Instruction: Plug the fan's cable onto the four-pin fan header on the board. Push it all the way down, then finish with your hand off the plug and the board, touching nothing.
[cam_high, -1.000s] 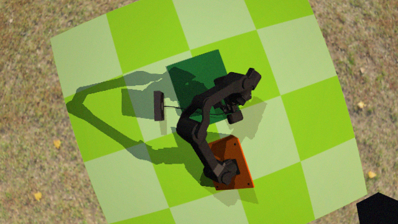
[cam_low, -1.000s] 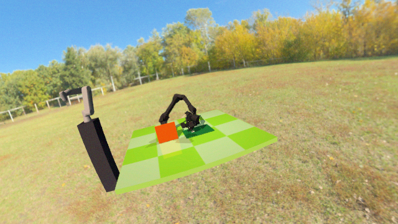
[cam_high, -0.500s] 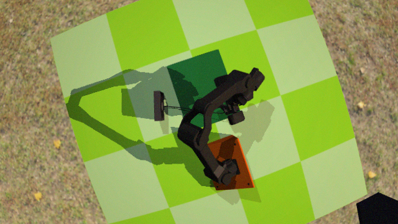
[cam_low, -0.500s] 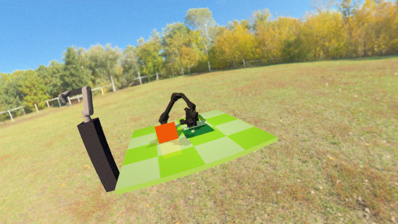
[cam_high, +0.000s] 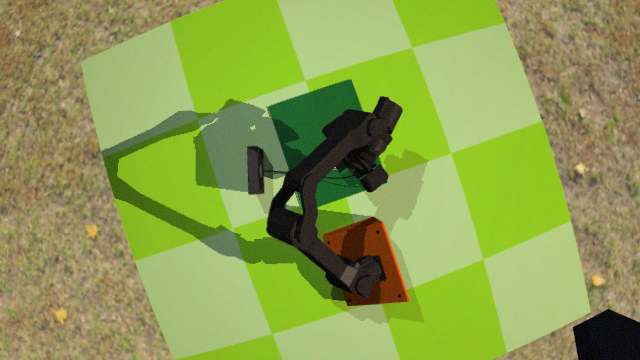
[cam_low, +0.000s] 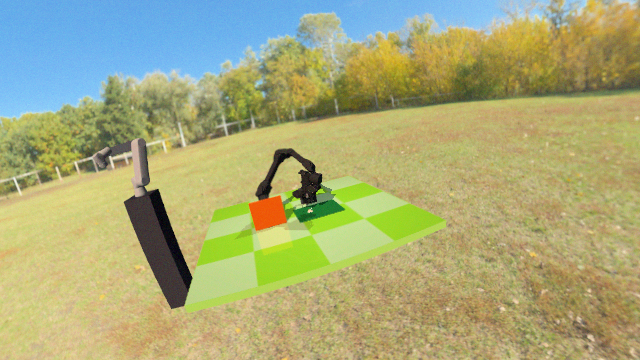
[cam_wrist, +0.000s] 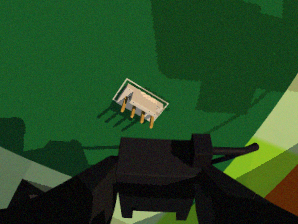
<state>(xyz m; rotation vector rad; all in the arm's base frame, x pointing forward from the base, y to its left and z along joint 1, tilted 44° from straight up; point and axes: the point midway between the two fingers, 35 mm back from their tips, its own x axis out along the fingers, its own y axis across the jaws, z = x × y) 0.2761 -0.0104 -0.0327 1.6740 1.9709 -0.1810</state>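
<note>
The board is 100 mm below my gripper tip, 60 mm ahead of it and 20 mm to the left of it. Also, from my gripper tip: black fan 210 mm to the left, 50 mm ahead, 30 mm below; then black fan plug 10 mm to the left; then light-coloured header 90 mm below, 30 mm to the left, 10 mm ahead.
</note>
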